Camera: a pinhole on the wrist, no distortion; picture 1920 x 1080 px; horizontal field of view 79.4 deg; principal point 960.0 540.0 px. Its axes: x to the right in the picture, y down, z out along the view. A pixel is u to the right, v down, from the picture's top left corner.
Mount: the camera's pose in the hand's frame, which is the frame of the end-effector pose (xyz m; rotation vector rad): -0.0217 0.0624 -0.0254 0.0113 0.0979 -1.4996
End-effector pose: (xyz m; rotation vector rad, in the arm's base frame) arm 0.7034 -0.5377 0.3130 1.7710 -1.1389 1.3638
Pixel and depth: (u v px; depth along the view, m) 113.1 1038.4 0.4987
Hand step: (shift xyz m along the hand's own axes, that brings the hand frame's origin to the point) 0.1965 0.4073 0.4862
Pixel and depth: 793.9 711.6 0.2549
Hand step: 0.0283 0.0842 0.2291
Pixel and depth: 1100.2 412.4 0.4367
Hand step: -0.0408 -0.0235 0.4083
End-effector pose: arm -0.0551 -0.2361 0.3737 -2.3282 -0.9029 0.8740
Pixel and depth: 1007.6 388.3 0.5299
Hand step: -0.0587 -0.0004 0.5045
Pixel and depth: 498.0 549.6 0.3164
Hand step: -0.0093 0.1668 0.2987
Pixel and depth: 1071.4 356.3 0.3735
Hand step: -0.0567 -0.0031 0.3472
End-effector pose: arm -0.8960 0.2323 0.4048 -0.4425 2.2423 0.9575
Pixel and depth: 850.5 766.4 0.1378
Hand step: 0.0123 0.0679 0.1114
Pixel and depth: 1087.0 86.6 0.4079
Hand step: -0.1543 -0.0214 0.3861
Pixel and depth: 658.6 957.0 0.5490
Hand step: 0.1976 0.1816 0.5212
